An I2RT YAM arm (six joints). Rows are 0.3 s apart.
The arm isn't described. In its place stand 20 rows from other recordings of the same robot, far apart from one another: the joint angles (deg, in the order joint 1, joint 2, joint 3, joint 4, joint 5, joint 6), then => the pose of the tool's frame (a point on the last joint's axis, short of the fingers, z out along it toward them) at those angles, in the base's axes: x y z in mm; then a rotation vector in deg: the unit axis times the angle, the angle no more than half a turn.
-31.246, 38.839, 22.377, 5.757, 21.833, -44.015 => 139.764, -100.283, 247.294, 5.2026, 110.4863, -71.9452
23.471, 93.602, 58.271, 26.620, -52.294, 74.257 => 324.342, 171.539, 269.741, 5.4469, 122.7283, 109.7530
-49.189, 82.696, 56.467, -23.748, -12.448, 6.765 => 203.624, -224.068, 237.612, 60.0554, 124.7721, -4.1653
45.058, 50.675, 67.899, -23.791, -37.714, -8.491 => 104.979, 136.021, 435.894, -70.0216, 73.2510, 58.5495
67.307, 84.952, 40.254, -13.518, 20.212, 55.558 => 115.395, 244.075, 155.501, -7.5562, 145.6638, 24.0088
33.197, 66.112, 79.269, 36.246, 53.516, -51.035 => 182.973, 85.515, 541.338, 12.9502, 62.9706, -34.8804
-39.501, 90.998, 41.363, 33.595, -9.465, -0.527 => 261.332, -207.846, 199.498, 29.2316, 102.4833, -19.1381
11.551, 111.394, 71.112, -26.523, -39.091, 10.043 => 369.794, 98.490, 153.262, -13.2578, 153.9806, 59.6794
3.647, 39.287, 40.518, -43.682, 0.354, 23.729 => 139.920, 8.698, 271.943, 23.3877, 131.0466, 13.4769
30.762, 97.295, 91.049, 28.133, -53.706, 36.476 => 322.009, 225.059, 443.793, -48.8636, 72.5059, 86.8256
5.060, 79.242, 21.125, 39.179, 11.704, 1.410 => 253.688, 15.213, 161.187, 4.4751, 108.5349, -6.7204
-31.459, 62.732, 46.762, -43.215, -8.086, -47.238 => 179.241, -103.792, 244.618, -23.5102, 148.3472, -18.0315
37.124, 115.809, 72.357, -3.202, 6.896, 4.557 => 344.725, 255.580, 146.711, -35.1939, 132.1584, 11.6316
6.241, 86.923, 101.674, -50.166, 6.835, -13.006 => 315.175, 30.205, 434.159, -17.1619, 124.3389, -11.2983
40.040, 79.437, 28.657, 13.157, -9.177, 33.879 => 194.979, 171.256, 154.531, -12.6200, 134.9937, 48.7488
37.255, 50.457, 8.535, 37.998, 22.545, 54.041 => 152.274, 98.665, 190.725, 31.8193, 92.7461, 50.9317
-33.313, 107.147, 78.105, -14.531, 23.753, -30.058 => 341.753, -241.760, 225.822, 16.8181, 141.4320, -57.3410
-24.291, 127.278, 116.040, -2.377, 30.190, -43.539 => 479.105, -235.875, 310.008, 4.6634, 113.3327, -73.5421
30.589, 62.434, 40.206, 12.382, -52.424, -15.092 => 193.636, 147.242, 294.025, -72.3947, 71.5366, 56.5363
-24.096, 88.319, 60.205, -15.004, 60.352, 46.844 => 282.672, -160.314, 252.243, 89.1523, 75.8208, -54.9853
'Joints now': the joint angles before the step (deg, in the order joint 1, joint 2, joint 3, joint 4, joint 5, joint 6). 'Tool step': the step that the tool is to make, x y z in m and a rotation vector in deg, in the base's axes. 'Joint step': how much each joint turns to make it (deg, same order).
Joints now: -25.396 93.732 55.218 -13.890 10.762 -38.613
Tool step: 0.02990 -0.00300 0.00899 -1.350 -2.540 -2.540
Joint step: 1.885 4.708 6.802 0.054 2.904 3.420
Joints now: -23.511 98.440 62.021 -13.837 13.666 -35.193
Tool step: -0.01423 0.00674 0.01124 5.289 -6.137 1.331
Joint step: -0.604 -4.940 -3.510 1.444 -6.781 3.414
